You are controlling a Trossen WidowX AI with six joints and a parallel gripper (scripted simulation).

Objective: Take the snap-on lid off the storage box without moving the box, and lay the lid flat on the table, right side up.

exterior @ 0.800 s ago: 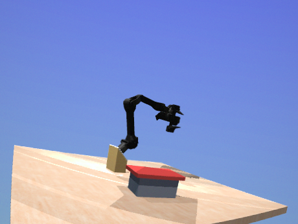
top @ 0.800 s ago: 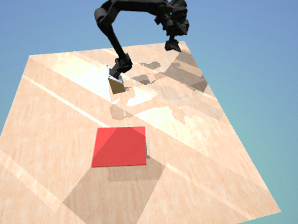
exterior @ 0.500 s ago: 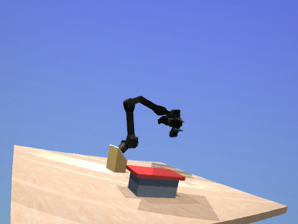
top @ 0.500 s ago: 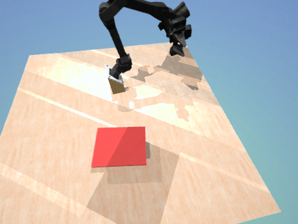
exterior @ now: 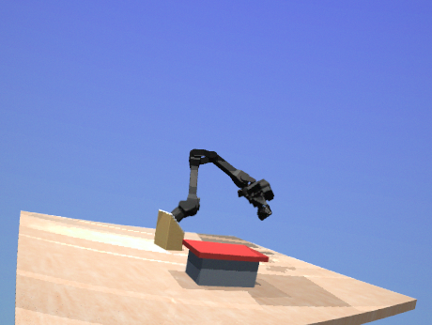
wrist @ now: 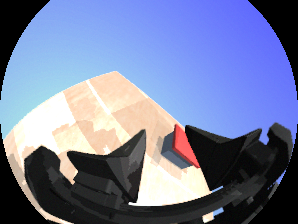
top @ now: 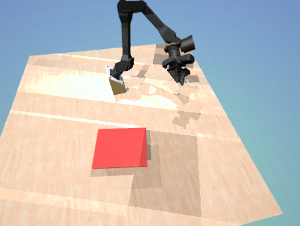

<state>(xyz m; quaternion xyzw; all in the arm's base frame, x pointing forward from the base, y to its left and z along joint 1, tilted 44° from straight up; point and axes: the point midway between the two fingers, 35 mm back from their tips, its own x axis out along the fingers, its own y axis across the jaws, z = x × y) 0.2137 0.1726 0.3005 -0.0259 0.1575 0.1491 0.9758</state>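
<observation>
My gripper tip is 31 cm to the left of the red lid, 22 cm short of it and 14 cm above it. Round my gripper tip: blue-grey box: 31 cm to the right, 22 cm ahead, 19 cm below.
</observation>
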